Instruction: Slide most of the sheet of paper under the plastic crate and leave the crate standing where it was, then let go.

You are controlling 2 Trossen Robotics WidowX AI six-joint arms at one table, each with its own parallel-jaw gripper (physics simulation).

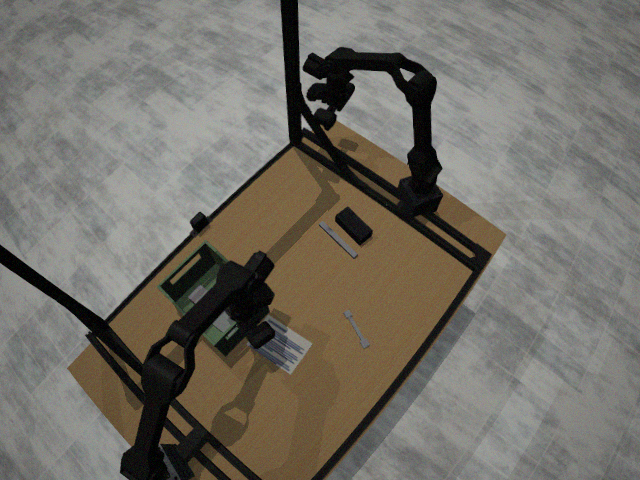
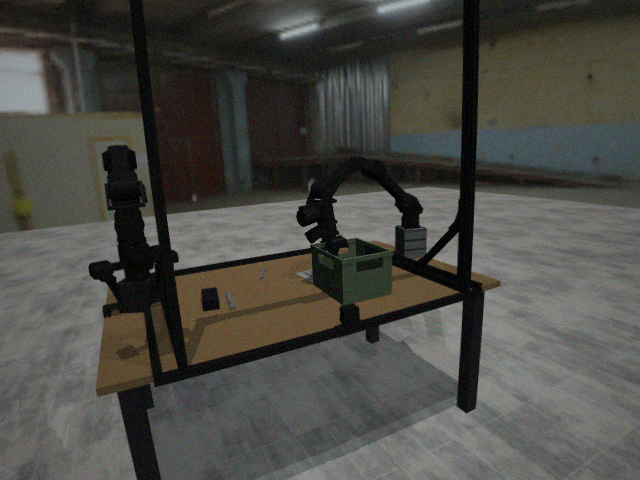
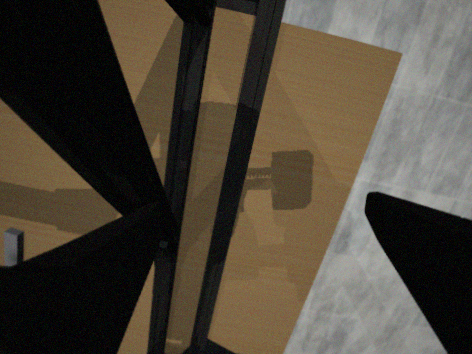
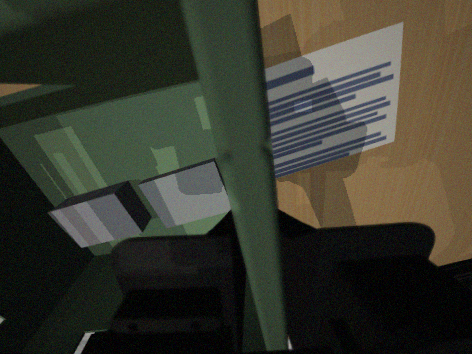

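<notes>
The green plastic crate (image 1: 176,280) (image 2: 361,281) (image 4: 234,105) stands at the left side of the table. My right gripper (image 1: 255,330) (image 2: 334,244) (image 4: 249,206) is shut on the crate's wall on the side that faces the paper. The white sheet of paper (image 1: 290,350) (image 2: 304,274) (image 4: 357,70) with blue lines lies flat on the table against that side of the crate. Its near edge is hidden behind the crate wall. My left gripper (image 1: 325,116) (image 2: 120,159) (image 3: 263,207) is open and empty, high above the far corner of the table.
A black block (image 1: 353,225) (image 2: 210,298) and a grey bar (image 1: 337,239) (image 2: 230,300) lie near the left arm's base. A small grey tool (image 1: 356,329) (image 2: 262,273) lies mid-table. Grey boxes (image 4: 192,193) (image 1: 196,293) sit inside the crate. A black frame post (image 1: 290,71) stands at the corner.
</notes>
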